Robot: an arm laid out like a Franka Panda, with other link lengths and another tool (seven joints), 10 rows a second.
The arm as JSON. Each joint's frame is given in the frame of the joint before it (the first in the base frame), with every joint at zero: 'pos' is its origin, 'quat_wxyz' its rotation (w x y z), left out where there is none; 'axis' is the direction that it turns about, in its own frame. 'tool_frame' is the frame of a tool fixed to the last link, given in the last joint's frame.
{
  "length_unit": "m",
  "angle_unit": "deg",
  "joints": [
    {
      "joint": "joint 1",
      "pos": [
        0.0,
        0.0,
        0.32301
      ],
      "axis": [
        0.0,
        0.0,
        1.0
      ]
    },
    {
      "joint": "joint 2",
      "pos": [
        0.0,
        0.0,
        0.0
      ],
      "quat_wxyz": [
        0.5,
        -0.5,
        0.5,
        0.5
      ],
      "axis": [
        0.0,
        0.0,
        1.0
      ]
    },
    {
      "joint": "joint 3",
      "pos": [
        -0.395,
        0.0,
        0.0
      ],
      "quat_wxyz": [
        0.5,
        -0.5,
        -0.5,
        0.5
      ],
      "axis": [
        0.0,
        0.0,
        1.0
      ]
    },
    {
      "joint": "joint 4",
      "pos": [
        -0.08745,
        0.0,
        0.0
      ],
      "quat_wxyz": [
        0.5,
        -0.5,
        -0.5,
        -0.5
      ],
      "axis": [
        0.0,
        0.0,
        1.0
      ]
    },
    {
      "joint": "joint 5",
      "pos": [
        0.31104,
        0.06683,
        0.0
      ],
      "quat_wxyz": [
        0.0,
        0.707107,
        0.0,
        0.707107
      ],
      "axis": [
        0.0,
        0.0,
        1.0
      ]
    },
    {
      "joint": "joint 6",
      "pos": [
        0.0,
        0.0,
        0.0
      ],
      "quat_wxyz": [
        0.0,
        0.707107,
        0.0,
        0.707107
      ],
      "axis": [
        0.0,
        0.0,
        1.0
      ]
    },
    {
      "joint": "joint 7",
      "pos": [
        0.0,
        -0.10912,
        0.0
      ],
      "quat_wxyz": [
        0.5,
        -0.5,
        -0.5,
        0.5
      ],
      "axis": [
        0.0,
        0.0,
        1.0
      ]
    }
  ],
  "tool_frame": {
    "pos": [
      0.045,
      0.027,
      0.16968
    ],
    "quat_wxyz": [
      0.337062,
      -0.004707,
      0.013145,
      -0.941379
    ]
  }
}
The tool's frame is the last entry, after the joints.
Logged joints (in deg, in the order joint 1, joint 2, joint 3, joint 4, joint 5, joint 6, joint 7), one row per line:
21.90, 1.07, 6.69, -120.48, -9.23, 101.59, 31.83
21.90, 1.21, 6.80, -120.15, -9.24, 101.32, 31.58
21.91, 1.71, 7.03, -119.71, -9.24, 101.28, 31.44
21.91, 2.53, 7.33, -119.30, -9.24, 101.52, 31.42
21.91, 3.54, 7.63, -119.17, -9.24, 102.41, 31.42
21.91, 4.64, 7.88, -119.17, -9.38, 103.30, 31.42
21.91, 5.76, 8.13, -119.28, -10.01, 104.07, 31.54
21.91, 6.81, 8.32, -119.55, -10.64, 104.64, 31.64
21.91, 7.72, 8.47, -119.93, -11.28, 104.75, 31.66
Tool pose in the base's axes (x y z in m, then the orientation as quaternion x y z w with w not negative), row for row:
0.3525, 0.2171, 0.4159, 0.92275, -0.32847, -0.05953, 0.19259
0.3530, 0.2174, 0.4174, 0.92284, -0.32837, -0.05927, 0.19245
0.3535, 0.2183, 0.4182, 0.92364, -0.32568, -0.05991, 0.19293
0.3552, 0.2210, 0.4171, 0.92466, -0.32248, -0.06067, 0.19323
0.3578, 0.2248, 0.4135, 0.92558, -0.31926, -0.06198, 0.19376
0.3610, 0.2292, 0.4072, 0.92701, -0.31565, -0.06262, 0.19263
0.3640, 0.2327, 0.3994, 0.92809, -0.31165, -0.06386, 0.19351
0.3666, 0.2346, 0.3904, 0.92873, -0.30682, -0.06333, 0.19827
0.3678, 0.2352, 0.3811, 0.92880, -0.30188, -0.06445, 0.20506
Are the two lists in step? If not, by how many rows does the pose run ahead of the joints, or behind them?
The pose runs 1 row behind the joints: the pose in row i belongs to the joints in row i - 1.
